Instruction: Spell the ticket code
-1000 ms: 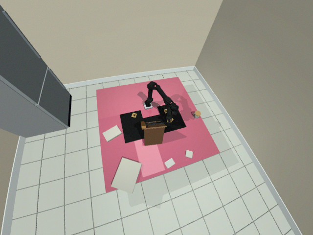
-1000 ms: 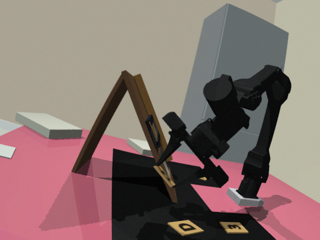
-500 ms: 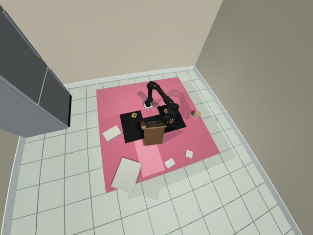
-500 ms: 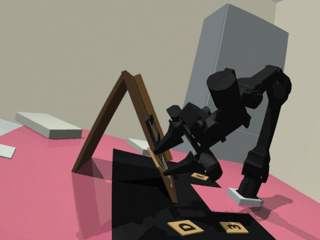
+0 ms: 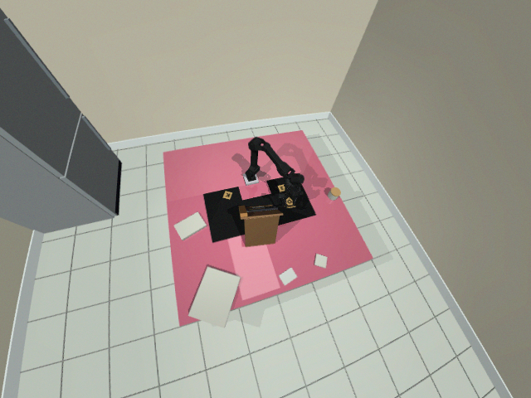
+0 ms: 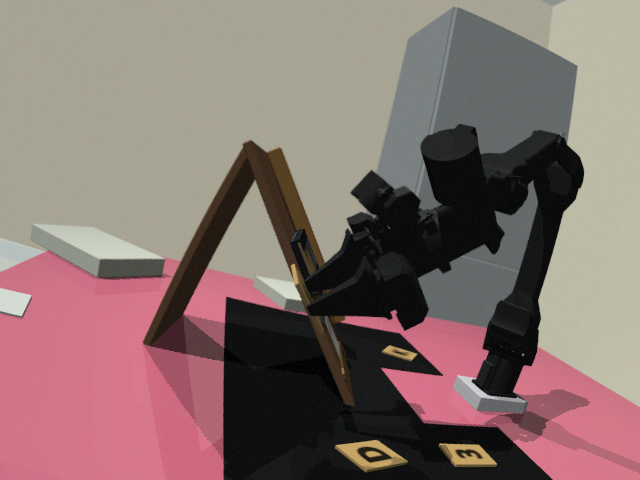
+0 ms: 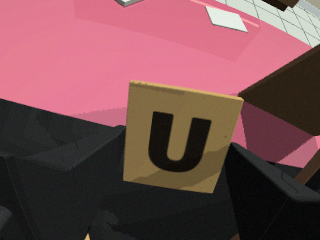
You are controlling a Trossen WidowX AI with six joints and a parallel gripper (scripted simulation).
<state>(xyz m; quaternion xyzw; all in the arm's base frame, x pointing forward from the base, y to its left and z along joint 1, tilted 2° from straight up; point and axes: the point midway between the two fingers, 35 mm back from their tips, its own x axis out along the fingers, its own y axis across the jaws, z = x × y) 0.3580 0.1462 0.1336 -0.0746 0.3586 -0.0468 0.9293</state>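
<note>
Right now the white ticket is 90 mm behind my gripper tip, 180 mm to the right of it and 70 mm below it. The rest, counted from my gripper tip: black mat: 180 mm behind, 150 mm to the right, 140 mm below.
</note>
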